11 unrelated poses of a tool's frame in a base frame.
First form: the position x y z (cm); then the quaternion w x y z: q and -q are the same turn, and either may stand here.
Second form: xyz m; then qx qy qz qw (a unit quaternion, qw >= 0). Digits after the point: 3 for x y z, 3 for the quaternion.
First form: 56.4 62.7 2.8 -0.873 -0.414 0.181 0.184
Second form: 0.564 0.627 0.028 0.414 -0.181 -0.184 0.873
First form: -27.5 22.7 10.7 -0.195 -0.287 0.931 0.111
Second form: -0.275 0.227 0.107 0.287 -0.931 -0.111 0.195
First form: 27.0 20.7 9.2 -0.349 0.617 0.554 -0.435
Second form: 0.270 0.207 0.092 -0.617 -0.554 0.435 0.349
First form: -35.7 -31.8 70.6 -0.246 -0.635 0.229 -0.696
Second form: -0.357 -0.318 0.706 0.635 -0.229 0.696 0.246
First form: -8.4 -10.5 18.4 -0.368 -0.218 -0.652 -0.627
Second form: -0.084 -0.105 0.184 0.218 0.652 0.627 0.368
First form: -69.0 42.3 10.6 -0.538 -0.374 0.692 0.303
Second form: -0.690 0.423 0.106 0.374 -0.692 -0.303 0.538
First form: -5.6 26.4 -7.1 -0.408 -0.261 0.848 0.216
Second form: -0.056 0.264 -0.071 0.261 -0.848 -0.216 0.408
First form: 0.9 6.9 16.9 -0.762 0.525 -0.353 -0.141
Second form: 0.009 0.069 0.169 -0.525 0.353 0.141 0.762
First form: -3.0 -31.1 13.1 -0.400 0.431 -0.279 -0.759
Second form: -0.030 -0.311 0.131 -0.431 0.279 0.759 0.400
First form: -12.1 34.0 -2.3 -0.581 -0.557 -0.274 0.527
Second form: -0.121 0.340 -0.023 0.557 0.274 -0.527 0.581
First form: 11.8 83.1 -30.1 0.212 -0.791 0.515 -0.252
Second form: 0.118 0.831 -0.301 -0.791 0.515 -0.252 0.212
